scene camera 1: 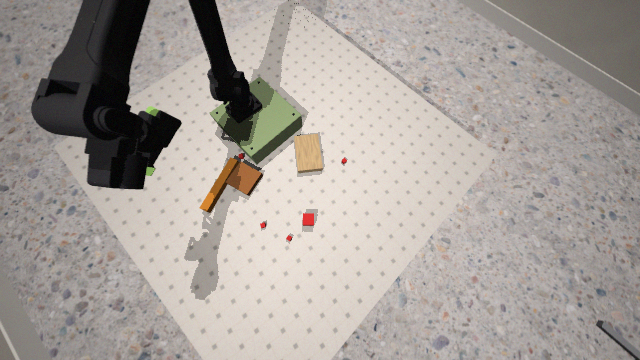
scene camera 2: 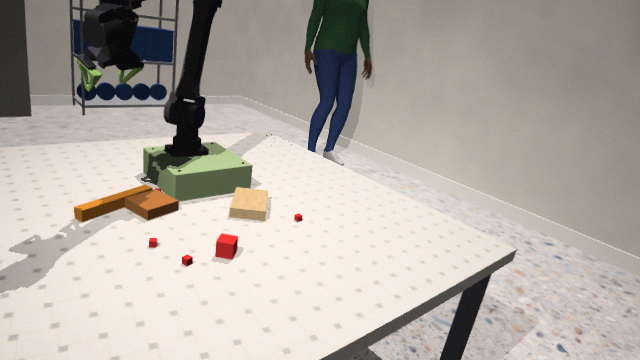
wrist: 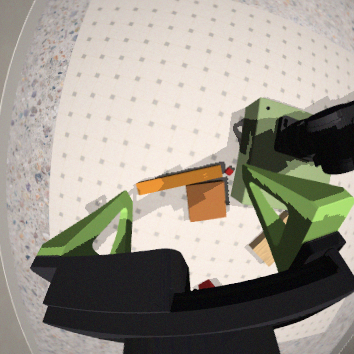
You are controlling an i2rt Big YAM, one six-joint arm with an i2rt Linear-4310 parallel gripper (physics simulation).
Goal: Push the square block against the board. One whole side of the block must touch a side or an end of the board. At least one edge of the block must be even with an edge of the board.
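Where they show: gripper, fingertip midpoint: (scene camera 2: 105,86) (wrist: 183,183); arm's base, link origin: (scene camera 1: 244,108) (scene camera 2: 186,151) (wrist: 295,139).
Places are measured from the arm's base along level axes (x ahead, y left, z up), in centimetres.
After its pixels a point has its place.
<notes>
The square block (scene camera 1: 246,179) @[x 21.9, y -17.2, z -5.7 cm] (scene camera 2: 151,204) @[x 23.7, y -18.6, z -5.7 cm] (wrist: 206,201) @[x 20.5, y -17.5, z -5.7 cm], flat and brown-orange, lies beside the long orange board (scene camera 1: 220,185) @[x 17.5, y -25.8, z -5.5 cm] (scene camera 2: 112,202) @[x 18.8, y -27.2, z -6.0 cm] (wrist: 180,179) @[x 16.3, y -25.4, z -5.5 cm]. One block side runs along the board's long side, at the end nearer the robot base. The block's outer edge looks about even with that board end. The sides look touching or very close; a dark shadow line in the wrist view hides whether the whole side touches. My gripper (scene camera 1: 156,141) @[x 13.2, y -27.2, z 22.8 cm] (scene camera 2: 106,86) @[x 13.2, y -27.2, z 22.8 cm] (wrist: 183,183) @[x 13.2, y -27.2, z 22.8 cm] is open and empty, high above the table and apart from both pieces.
The green robot base (scene camera 1: 275,117) @[x 11.3, y 6.5, z 0.0 cm] (scene camera 2: 215,180) @[x 17.7, y 2.1, z -3.5 cm] stands near the board's end, with a tiny red cube (scene camera 1: 241,156) @[x 12.1, y -13.0, z -7.1 cm] (wrist: 229,171) @[x 11.6, y -12.9, z -7.0 cm] between them. A light wooden block (scene camera 1: 309,152) @[x 29.2, y 8.4, z -5.7 cm] (scene camera 2: 250,202) @[x 31.0, y 6.9, z -5.7 cm], a larger red cube (scene camera 1: 308,219) @[x 49.2, y -9.5, z -4.6 cm] (scene camera 2: 226,246) @[x 50.8, y -10.5, z -5.5 cm] and more tiny red cubes lie nearby.
</notes>
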